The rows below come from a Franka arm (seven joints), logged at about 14 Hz.
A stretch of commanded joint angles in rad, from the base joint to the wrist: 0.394, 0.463, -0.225, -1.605, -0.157, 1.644, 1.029; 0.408, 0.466, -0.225, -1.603, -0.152, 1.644, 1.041; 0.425, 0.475, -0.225, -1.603, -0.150, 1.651, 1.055; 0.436, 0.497, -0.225, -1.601, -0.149, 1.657, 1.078; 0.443, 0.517, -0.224, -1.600, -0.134, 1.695, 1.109; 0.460, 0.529, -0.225, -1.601, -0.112, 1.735, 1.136; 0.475, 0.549, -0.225, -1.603, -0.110, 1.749, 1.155; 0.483, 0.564, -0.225, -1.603, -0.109, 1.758, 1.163; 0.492, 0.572, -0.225, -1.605, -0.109, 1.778, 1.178; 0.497, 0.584, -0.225, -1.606, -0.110, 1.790, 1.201
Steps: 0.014, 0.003, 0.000, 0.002, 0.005, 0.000, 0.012; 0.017, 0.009, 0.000, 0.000, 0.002, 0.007, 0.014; 0.011, 0.022, 0.000, 0.002, 0.001, 0.006, 0.023; 0.007, 0.020, 0.001, 0.001, 0.015, 0.038, 0.031; 0.017, 0.012, -0.001, -0.001, 0.022, 0.040, 0.027; 0.015, 0.020, 0.000, -0.002, 0.002, 0.014, 0.019; 0.008, 0.015, 0.000, 0.000, 0.001, 0.009, 0.008; 0.009, 0.008, 0.000, -0.002, 0.000, 0.020, 0.015; 0.005, 0.012, 0.000, -0.001, -0.001, 0.012, 0.023
